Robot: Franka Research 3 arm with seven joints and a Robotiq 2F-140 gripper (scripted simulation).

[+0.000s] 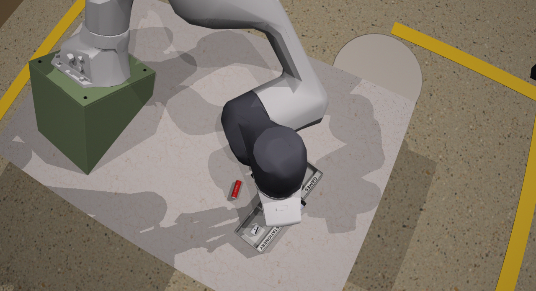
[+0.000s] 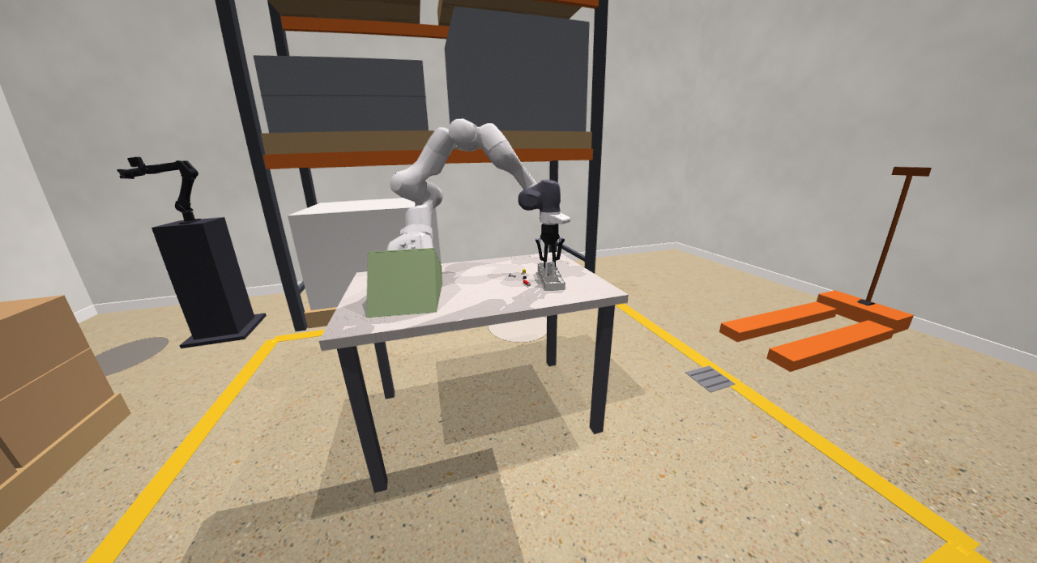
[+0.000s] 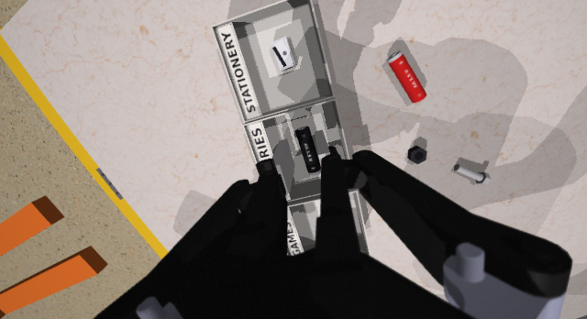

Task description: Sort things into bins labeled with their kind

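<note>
Now: the black battery 10 mm to the left of my hand and 50 mm below it. Round my hand: black nut (100 mm behind, 70 mm to the left, 60 mm below); red battery (110 mm behind, 10 mm to the right, 50 mm below); yellow die (70 mm behind, 150 mm to the left, 50 mm below).
</note>
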